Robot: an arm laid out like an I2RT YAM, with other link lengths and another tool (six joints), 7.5 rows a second.
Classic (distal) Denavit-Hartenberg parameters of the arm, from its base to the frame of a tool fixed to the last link. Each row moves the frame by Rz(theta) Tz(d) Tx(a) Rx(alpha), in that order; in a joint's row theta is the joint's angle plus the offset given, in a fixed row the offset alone. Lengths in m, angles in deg.
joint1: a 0.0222, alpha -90, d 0.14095, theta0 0
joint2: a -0.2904, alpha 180, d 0, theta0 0
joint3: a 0.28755, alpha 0, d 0, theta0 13.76
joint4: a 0.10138, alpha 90, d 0.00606, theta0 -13.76
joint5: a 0, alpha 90, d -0.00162, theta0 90
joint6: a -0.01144, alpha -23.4, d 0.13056, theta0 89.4
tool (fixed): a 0, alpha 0, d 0.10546, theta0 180
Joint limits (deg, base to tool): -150..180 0..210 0..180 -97..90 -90..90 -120..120
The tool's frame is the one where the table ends.
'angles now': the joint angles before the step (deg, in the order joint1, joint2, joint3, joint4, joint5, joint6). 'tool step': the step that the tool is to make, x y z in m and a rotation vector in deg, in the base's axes. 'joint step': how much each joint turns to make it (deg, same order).
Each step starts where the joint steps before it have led.
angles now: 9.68 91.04 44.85 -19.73 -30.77 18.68
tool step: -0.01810 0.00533 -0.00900 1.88 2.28 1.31
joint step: 0.07 0.37 -2.11 0.38 -2.54 -0.31
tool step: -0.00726 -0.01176 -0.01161 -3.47 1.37 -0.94
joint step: -0.07 -0.70 -0.47 -2.37 3.29 -0.39
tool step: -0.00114 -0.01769 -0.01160 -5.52 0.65 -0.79
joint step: -0.10 -0.20 0.92 -3.23 5.27 -1.20
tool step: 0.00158 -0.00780 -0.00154 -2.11 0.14 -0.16
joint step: -0.26 0.03 1.00 -1.77 1.94 -0.77
